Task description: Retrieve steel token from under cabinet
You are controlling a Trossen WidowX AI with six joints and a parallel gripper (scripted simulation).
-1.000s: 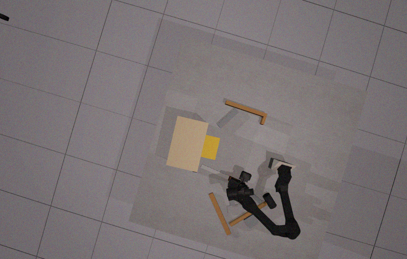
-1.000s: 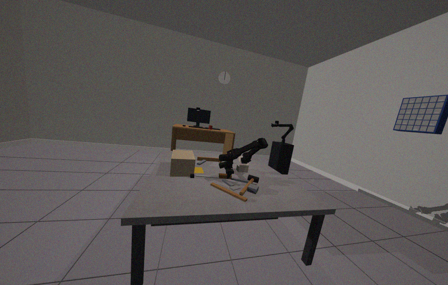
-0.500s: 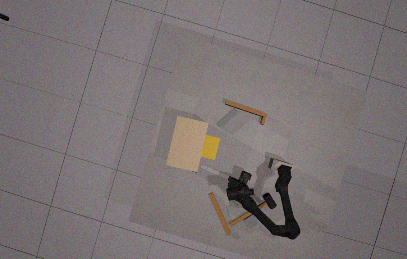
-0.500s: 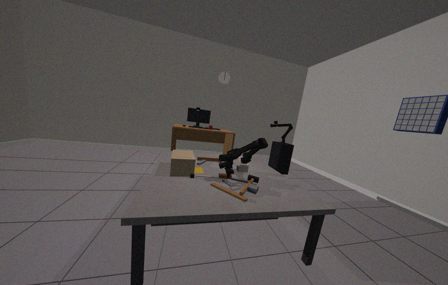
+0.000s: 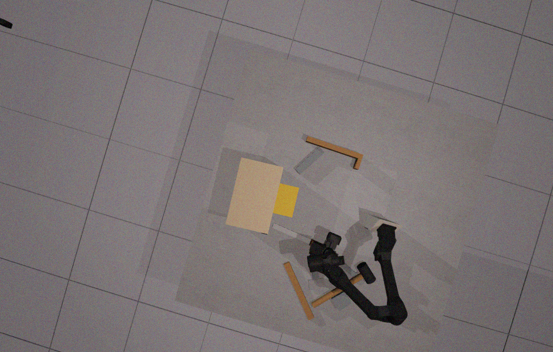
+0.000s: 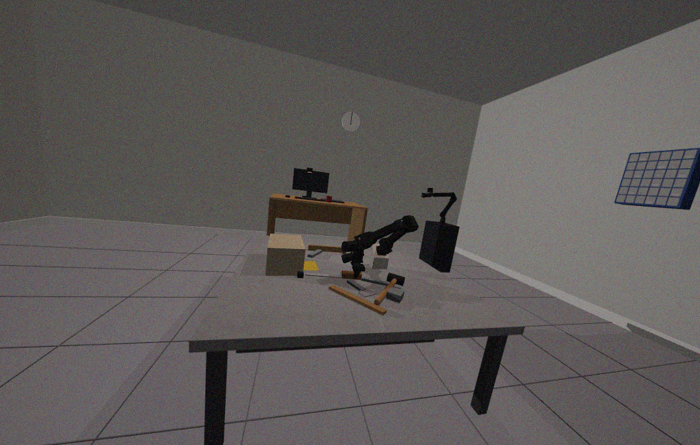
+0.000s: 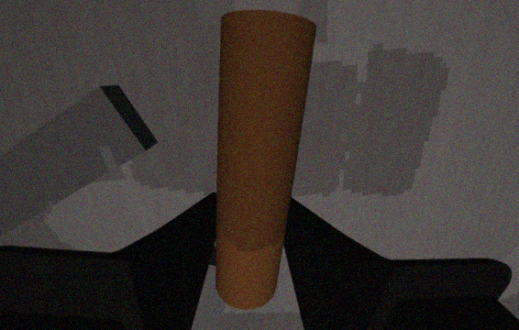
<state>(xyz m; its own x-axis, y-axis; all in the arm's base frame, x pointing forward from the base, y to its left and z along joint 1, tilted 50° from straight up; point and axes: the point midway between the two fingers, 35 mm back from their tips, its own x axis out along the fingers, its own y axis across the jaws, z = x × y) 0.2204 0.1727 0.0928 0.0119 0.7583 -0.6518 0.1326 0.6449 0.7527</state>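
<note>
Now: gripper tip 14 cm to the right of the grey l-shaped bracket. From my gripper tip the other things lie so: grey bar (39 cm to the right, 19 cm ahead); grey block (22 cm to the left, 15 cm behind, 1 cm above); wooden stick (24 cm to the left, 6 cm ahead).
</note>
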